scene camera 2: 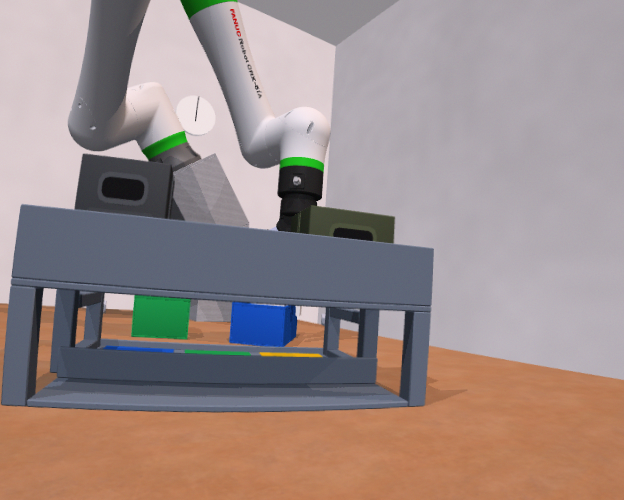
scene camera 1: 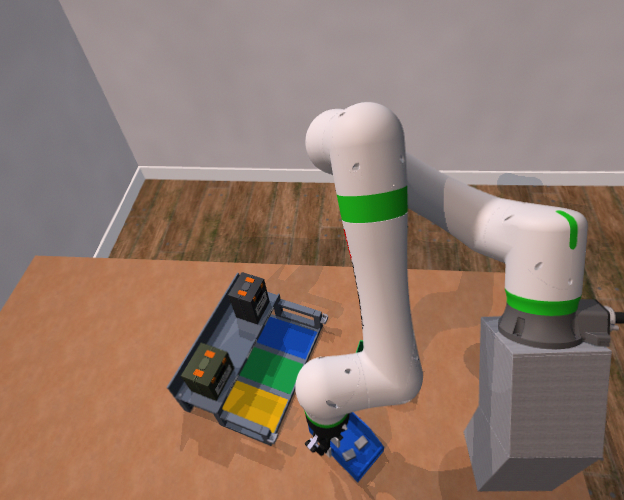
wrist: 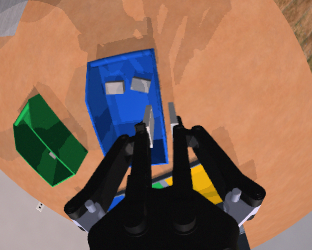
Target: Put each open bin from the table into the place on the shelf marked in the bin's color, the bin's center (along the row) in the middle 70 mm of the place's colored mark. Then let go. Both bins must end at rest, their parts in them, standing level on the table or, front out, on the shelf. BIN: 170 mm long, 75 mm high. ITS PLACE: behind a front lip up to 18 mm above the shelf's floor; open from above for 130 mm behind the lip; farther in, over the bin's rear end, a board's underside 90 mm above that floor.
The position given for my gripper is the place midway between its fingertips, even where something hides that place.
Note:
I see my gripper [scene camera 2: 290, 314], a green bin [scene camera 2: 153, 317], a blue bin [scene camera 2: 252, 324] and a yellow mark [wrist: 201, 182].
The green bin shows as well in the wrist view [wrist: 56, 138]. The blue bin shows as well in scene camera 1 [scene camera 1: 356, 427] and in the wrist view [wrist: 112, 115]. My gripper also shows in the wrist view [wrist: 160, 112].

